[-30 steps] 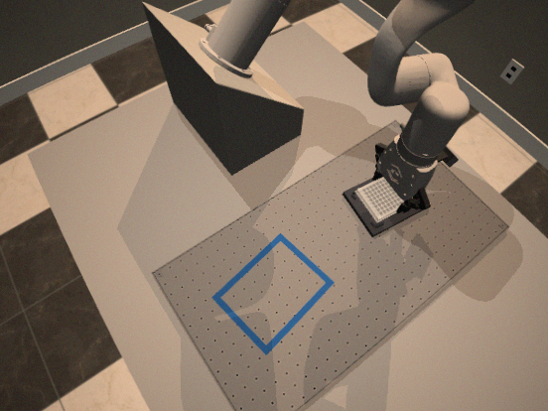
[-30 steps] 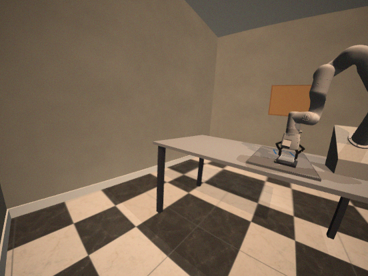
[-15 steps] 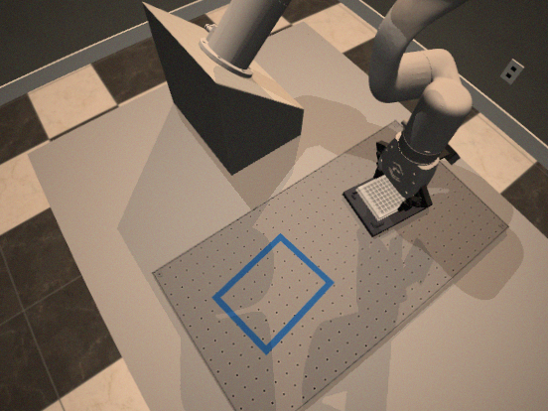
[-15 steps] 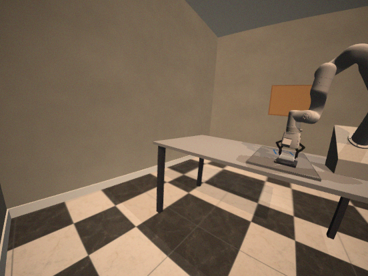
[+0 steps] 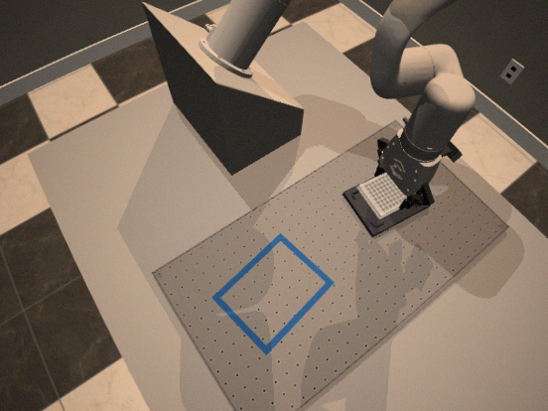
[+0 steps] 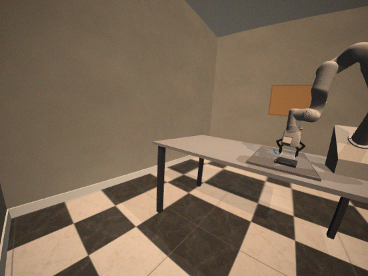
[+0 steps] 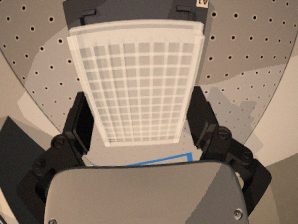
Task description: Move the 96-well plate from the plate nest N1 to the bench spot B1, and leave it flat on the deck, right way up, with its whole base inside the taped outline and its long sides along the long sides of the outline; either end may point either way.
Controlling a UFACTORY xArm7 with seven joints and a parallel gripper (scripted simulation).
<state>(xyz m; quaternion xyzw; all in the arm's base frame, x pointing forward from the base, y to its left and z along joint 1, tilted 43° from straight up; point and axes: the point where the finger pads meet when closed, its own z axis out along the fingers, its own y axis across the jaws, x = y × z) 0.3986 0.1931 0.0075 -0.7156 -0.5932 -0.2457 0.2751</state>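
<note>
Right now my hand is 5 cm above the plate nest. The rest, counted from my hand: white 96-well plate 1 cm below.
</note>
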